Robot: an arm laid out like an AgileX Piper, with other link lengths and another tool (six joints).
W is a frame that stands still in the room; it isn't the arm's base.
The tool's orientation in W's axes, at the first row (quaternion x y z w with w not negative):
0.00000, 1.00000, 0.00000, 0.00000
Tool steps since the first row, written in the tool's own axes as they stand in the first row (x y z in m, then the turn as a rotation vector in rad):
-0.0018, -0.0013, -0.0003, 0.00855, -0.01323, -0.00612
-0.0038, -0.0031, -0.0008, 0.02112, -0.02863, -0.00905
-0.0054, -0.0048, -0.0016, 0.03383, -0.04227, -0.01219
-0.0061, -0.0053, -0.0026, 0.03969, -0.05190, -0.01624
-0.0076, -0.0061, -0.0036, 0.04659, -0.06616, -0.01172
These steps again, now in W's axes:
0.0018, -0.0013, 0.0003, -0.00855, -0.01323, 0.00612
0.0038, -0.0031, 0.0008, -0.02112, -0.02863, 0.00905
0.0054, -0.0048, 0.0016, -0.03383, -0.04227, 0.01219
0.0061, -0.0053, 0.0026, -0.03969, -0.05190, 0.01624
0.0076, -0.0061, 0.0036, -0.04659, -0.06616, 0.01172

